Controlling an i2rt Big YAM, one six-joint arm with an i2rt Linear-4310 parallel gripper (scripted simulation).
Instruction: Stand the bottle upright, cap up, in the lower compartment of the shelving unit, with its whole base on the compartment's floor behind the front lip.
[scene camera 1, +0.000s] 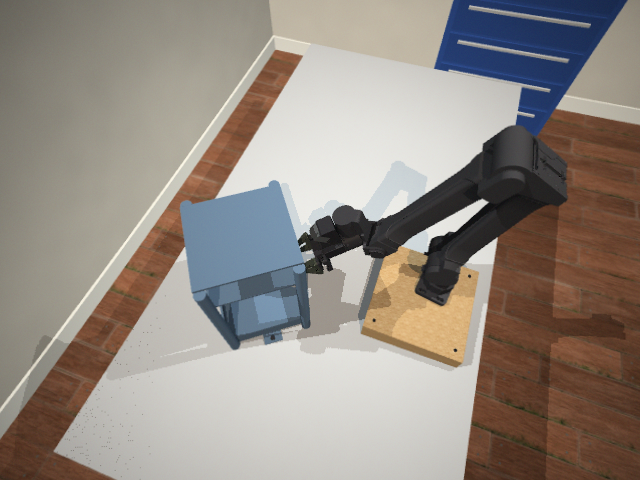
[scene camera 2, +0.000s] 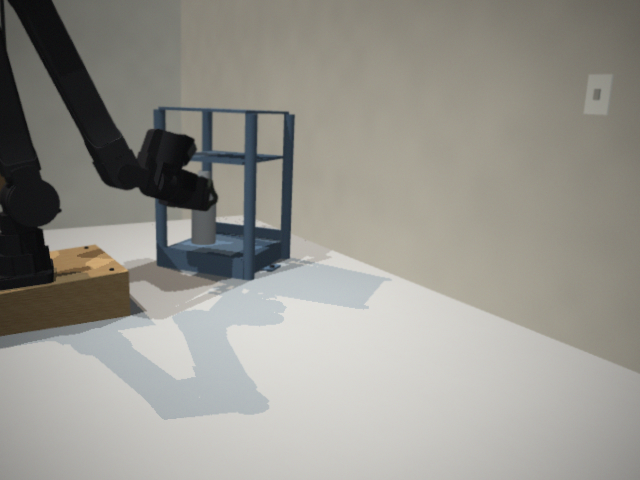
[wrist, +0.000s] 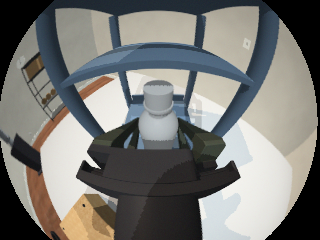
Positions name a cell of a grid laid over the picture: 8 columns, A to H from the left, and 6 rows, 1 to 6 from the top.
In view: the gripper (scene camera 2: C3), a grey bottle (wrist: D4) and a blue shelving unit (scene camera 1: D4).
The gripper is seen too in scene camera 1 (scene camera 1: D4) and in the wrist view (wrist: D4). The blue shelving unit also shows in scene camera 2 (scene camera 2: C4) and in the wrist view (wrist: D2).
